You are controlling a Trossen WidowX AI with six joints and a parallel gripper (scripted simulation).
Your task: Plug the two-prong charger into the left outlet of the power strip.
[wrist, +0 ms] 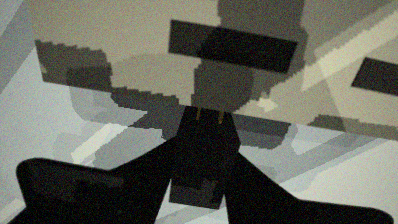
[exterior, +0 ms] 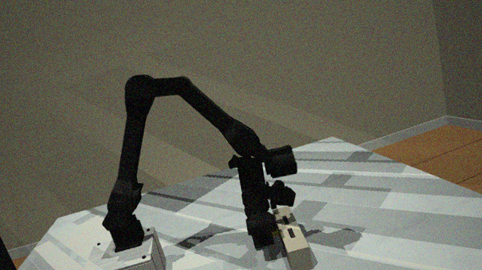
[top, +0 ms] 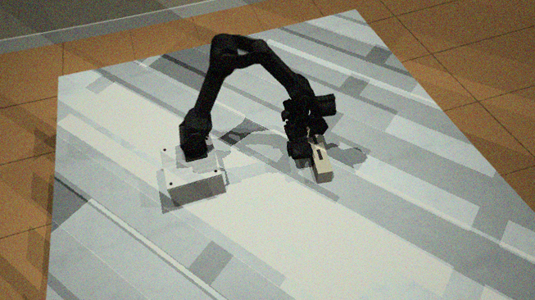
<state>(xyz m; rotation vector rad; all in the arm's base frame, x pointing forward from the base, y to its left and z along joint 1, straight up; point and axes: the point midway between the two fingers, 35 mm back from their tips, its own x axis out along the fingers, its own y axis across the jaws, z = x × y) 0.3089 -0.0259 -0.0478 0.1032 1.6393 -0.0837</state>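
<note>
The black two-prong charger lies 2 cm ahead of my gripper tip and 1 cm above it.
</note>
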